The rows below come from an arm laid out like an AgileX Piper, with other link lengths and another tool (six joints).
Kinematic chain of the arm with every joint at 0, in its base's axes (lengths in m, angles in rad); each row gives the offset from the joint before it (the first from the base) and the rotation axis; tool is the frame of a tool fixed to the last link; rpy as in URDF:
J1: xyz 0 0 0.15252 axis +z
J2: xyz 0 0 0 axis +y
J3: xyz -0.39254 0 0.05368 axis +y
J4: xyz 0.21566 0 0.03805 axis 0.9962 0 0.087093
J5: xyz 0 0 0 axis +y
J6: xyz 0.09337 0 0.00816 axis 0.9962 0 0.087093
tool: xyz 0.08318 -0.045 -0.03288 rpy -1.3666 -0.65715 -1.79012
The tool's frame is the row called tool.
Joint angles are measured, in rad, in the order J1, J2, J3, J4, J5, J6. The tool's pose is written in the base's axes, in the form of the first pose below.
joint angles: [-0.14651, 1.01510, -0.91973, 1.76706, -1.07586, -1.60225]
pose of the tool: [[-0.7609 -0.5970 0.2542 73.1], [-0.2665 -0.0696 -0.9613 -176.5], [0.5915 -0.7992 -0.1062 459.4], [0 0 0 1]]
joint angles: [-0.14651, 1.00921, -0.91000, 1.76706, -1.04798, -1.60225]
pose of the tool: [[-0.7543 -0.5935 0.2805 75.8], [-0.2873 -0.0858 -0.9540 -175.7], [0.5903 -0.8002 -0.1058 457.6], [0 0 0 1]]
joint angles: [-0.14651, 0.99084, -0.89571, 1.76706, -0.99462, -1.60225]
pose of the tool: [[-0.7467 -0.5766 0.3315 78.9], [-0.3256 -0.1177 -0.9381 -173.4], [0.5800 -0.8085 -0.0999 456.1], [0 0 0 1]]
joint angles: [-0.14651, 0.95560, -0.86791, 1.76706, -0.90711, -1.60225]
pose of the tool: [[-0.7300 -0.5445 0.4130 82.3], [-0.3872 -0.1685 -0.9065 -168.5], [0.5632 -0.8216 -0.0878 453.0], [0 0 0 1]]
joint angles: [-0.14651, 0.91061, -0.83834, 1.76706, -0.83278, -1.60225]
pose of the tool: [[-0.7163 -0.5062 0.4803 80.4], [-0.4372 -0.2109 -0.8743 -162.5], [0.5439 -0.8362 -0.0703 450.2], [0 0 0 1]]
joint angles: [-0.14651, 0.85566, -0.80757, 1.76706, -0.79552, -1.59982]
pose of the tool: [[-0.7175 -0.4704 0.5137 69.3], [-0.4610 -0.2321 -0.8565 -157.6], [0.5221 -0.8514 -0.0503 446.8], [0 0 0 1]]
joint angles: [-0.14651, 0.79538, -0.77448, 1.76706, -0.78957, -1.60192]
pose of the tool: [[-0.7283 -0.4464 0.5199 51.8], [-0.4624 -0.2397 -0.8536 -154.6], [0.5057 -0.8621 -0.0319 441.8], [0 0 0 1]]
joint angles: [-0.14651, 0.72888, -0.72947, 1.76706, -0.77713, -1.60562]
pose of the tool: [[-0.7328 -0.4255 0.5310 33.9], [-0.4682 -0.2509 -0.8472 -151.0], [0.4938 -0.8695 -0.0154 432.6], [0 0 0 1]]
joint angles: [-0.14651, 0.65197, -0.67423, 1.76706, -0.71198, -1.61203]
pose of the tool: [[-0.7153 -0.3836 0.5841 22.3], [-0.5071 -0.2902 -0.8116 -143.3], [0.4808 -0.8767 0.0131 421.3], [0 0 0 1]]
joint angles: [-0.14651, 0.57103, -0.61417, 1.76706, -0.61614, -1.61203]
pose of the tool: [[-0.6830 -0.3212 0.6560 15.7], [-0.5644 -0.3380 -0.7531 -132.0], [0.4637 -0.8846 0.0496 408.3], [0 0 0 1]]
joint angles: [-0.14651, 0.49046, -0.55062, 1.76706, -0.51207, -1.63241]
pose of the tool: [[-0.6337 -0.2649 0.7269 10.5], [-0.6145 -0.3985 -0.6809 -119.6], [0.4700 -0.8781 0.0898 394.1], [0 0 0 1]]
